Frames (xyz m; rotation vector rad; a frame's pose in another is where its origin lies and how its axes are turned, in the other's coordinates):
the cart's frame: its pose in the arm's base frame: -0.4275 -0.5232 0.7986 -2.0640 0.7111 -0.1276
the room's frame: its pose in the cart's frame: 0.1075 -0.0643 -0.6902 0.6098 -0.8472 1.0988
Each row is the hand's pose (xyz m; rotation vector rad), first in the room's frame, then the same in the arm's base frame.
Working: the room's frame: its pose in the arm's base frame: -0.5536 -1.0650 1.2259 -0.7964 0.9718 0.9648

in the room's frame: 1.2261 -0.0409 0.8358 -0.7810 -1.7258 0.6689
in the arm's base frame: 0.0351 0.0200 0.4015 0.0359 -0.7813 2.0549
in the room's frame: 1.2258 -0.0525 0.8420 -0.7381 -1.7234 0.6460
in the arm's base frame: 0.0476 0.0212 0.4055 0.0481 -0.7570 2.0197
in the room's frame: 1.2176 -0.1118 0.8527 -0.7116 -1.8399 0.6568
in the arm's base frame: 0.1035 0.0063 0.4243 0.1502 -0.8476 1.9960
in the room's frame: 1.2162 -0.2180 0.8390 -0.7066 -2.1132 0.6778
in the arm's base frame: 0.1968 -0.0452 0.4338 0.3522 -1.0949 1.9474
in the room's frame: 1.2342 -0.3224 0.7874 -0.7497 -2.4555 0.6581
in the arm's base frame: 0.2818 -0.1238 0.4114 0.5542 -1.4375 1.8452
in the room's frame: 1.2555 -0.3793 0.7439 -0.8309 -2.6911 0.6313
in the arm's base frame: 0.3262 -0.1768 0.3830 0.6634 -1.7017 1.7630
